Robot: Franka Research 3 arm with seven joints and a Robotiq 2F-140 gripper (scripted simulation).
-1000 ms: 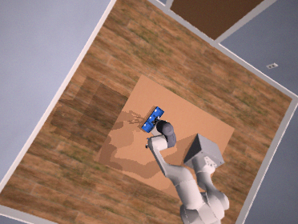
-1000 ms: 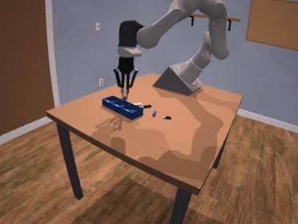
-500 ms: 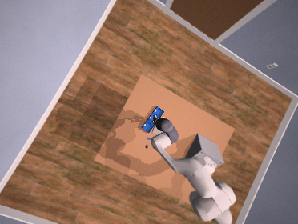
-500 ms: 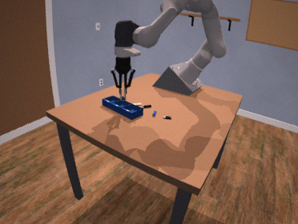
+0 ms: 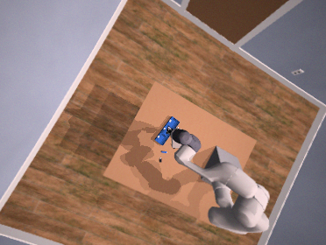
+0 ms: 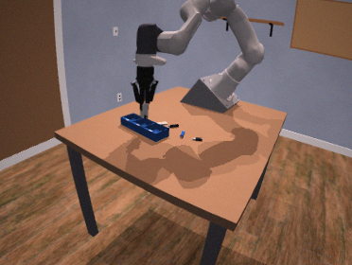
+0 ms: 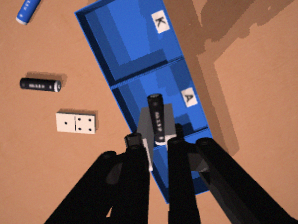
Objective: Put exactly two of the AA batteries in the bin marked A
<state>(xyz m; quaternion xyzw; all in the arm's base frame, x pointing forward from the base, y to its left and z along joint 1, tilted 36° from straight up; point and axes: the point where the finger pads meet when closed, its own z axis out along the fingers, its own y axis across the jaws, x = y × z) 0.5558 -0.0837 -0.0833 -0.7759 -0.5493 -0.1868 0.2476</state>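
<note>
Now: the blue bin 80 mm below my hand. From my hand the other things lie so: blue AA battery 170 mm to the left, 90 mm below, 70 mm behind; white domino 100 mm behind, 90 mm below, 20 mm to the left; dark AA battery 120 mm behind, 90 mm to the left, 90 mm below.
</note>
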